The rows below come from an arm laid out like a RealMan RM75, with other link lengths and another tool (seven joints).
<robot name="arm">
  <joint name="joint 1" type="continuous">
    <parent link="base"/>
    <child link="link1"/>
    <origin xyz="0 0 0.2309" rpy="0 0 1.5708"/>
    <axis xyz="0 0 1"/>
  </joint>
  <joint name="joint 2" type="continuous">
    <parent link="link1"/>
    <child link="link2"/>
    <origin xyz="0 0 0" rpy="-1.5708 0 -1.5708"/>
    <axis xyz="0 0 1"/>
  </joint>
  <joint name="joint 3" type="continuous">
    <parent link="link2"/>
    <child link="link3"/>
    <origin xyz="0 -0.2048 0" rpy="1.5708 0 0"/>
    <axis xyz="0 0 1"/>
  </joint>
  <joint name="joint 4" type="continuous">
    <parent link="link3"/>
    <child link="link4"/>
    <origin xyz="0 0 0" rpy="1.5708 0 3.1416"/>
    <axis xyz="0 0 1"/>
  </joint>
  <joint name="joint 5" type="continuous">
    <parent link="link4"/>
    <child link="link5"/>
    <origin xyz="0 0.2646 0" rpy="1.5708 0 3.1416"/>
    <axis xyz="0 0 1"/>
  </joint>
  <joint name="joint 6" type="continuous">
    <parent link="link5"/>
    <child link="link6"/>
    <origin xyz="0 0 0" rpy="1.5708 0 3.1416"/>
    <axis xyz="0 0 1"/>
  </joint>
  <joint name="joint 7" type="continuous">
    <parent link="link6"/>
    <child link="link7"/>
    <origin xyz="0 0.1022 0" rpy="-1.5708 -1.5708 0"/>
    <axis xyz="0 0 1"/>
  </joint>
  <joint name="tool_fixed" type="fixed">
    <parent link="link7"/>
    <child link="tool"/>
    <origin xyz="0.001 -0.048 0.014" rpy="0.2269 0 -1.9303"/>
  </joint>
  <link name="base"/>
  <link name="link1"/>
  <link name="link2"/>
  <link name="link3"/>
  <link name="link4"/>
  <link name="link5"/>
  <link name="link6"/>
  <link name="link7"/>
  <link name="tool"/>
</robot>
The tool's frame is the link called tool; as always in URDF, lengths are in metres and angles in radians. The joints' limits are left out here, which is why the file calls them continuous.
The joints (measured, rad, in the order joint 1, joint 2, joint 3, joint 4, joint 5, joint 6, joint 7), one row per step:
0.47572, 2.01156, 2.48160, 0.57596, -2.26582, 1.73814, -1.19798
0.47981, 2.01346, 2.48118, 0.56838, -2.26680, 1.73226, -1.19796
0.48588, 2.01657, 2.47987, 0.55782, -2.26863, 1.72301, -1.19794
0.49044, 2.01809, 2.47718, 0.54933, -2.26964, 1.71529, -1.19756
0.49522, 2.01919, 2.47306, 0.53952, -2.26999, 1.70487, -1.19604
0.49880, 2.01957, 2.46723, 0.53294, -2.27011, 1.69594, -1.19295
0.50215, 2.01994, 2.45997, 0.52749, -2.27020, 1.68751, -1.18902
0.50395, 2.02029, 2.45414, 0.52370, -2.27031, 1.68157, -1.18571
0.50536, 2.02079, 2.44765, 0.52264, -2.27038, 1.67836, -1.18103
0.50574, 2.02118, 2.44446, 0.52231, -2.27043, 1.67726, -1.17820
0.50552, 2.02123, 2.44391, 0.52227, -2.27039, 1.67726, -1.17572
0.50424, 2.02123, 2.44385, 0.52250, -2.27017, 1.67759, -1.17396
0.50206, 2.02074, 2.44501, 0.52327, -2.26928, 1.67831, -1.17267
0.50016, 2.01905, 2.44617, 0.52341, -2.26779, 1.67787, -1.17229
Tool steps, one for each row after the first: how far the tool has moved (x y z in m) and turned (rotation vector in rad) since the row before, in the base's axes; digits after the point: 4 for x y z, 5 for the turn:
-0.0007, 0.0004, -0.0024, -0.00227, 0.00138, -0.00164
-0.0010, 0.0006, -0.0036, -0.00359, 0.00092, -0.00188
-0.0007, 0.0005, -0.0026, -0.00337, -0.00071, -0.00152
-0.0006, 0.0006, -0.0029, -0.00314, -0.00221, -0.00323
-0.0004, 0.0006, -0.0020, -0.00354, -0.00421, -0.00296
-0.0005, 0.0006, -0.0018, -0.00453, -0.00511, -0.00258
-0.0002, 0.0002, -0.0013, -0.00393, -0.00390, -0.00254
-0.0005, 0.0002, -0.0008, -0.00510, -0.00365, -0.00168
-0.0002, 0.0000, -0.0004, -0.00295, -0.00144, -0.00141
-0.0001, -0.0001, 0.0000, -0.00114, 0.00002, -0.00238
0.0002, -0.0004, 0.0001, -0.00048, 0.00035, -0.00273
0.0004, -0.0005, 0.0004, 0.00136, 0.00088, -0.00332
0.0007, -0.0002, 0.0007, 0.00303, -0.00022, -0.00284

